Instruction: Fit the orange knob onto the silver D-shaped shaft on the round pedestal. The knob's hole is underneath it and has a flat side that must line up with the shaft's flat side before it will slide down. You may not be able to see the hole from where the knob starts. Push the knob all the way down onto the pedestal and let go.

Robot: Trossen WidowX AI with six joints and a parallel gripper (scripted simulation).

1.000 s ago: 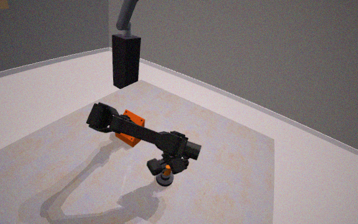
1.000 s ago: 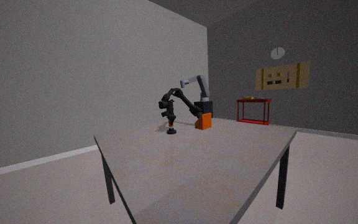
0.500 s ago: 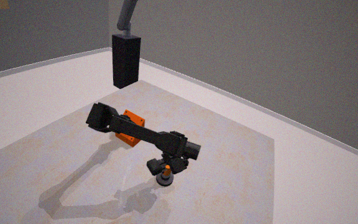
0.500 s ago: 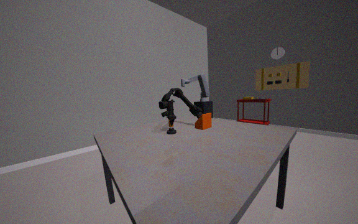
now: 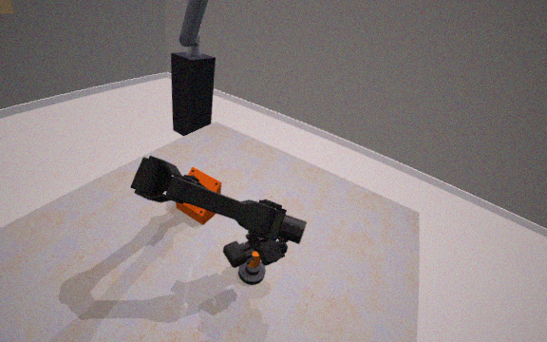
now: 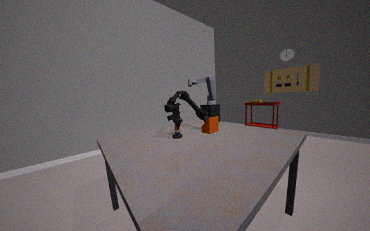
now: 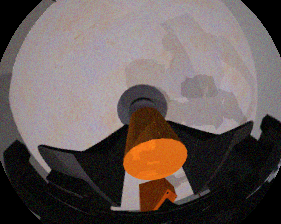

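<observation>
Now: the orange knob 3 cm above my gripper tip. The rest, counted from my gripper tip: round dark pedestal (4 cm below).
</observation>
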